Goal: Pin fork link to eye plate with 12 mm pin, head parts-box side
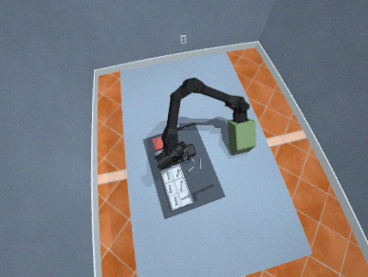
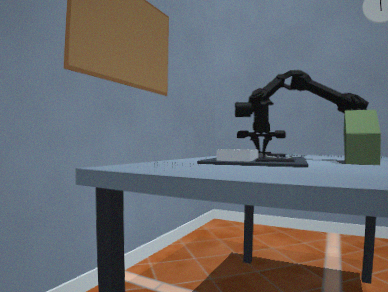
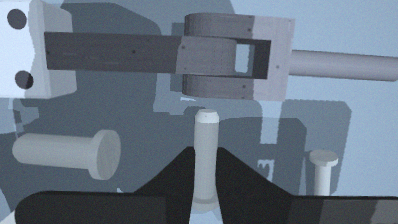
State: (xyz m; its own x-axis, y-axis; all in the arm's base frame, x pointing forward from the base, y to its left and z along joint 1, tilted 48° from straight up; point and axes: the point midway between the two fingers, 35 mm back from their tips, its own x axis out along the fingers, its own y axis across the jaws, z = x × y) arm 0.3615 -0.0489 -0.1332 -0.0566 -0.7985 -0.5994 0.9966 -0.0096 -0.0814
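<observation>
Now: hand 50 mm to the left of the eye plate, 30 mm above it and 20 mm short of it. The rest, counted from my hand: thick headed pin (70 mm ahead, 30 mm below); dark mat (50 mm to the left, 50 mm below); thin headed pin (70 mm behind, 40 mm below, 20 mm to the left).
</observation>
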